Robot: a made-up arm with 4 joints.
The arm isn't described. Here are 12 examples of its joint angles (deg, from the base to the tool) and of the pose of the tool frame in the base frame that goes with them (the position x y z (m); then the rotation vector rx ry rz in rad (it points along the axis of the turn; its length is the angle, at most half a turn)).
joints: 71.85 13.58 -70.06 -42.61
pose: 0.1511 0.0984 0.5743 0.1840 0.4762 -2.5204
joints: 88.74 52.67 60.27 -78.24
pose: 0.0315 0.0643 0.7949 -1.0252 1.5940 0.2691
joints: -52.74 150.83 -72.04 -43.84
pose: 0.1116 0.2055 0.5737 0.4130 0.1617 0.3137
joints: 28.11 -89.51 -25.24 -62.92
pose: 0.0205 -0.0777 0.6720 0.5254 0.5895 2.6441
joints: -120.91 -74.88 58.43 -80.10
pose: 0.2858 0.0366 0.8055 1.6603 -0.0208 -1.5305
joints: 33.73 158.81 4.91 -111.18
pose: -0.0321 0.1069 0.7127 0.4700 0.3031 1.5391
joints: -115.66 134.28 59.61 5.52
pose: 0.1963 0.1159 0.8797 0.1131 -3.0360 -0.6957
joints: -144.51 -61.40 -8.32 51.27
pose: 0.3014 -0.0251 0.9004 -1.9492 -1.7840 0.2908
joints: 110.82 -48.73 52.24 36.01
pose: 0.1428 0.0308 0.9338 2.4217 0.8072 0.0738
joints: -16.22 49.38 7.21 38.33
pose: 0.2265 -0.0019 0.6500 0.2623 -0.2643 -2.9294
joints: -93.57 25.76 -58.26 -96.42
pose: 0.2613 0.1754 0.9446 1.2078 -2.0273 0.0495
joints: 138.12 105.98 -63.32 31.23
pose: 0.1178 0.2741 0.9357 1.2195 -2.0032 0.8528
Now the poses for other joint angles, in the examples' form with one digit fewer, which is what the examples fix.
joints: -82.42 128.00 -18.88 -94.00
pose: 0.310 0.131 0.630 -0.527 -1.104 0.776
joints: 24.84 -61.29 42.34 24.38
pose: -0.002 0.075 0.764 1.181 -0.042 1.409
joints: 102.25 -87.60 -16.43 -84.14
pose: -0.031 -0.042 0.828 -2.257 0.168 -1.964
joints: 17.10 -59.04 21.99 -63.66
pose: 0.075 0.012 0.636 -0.708 0.635 -2.926
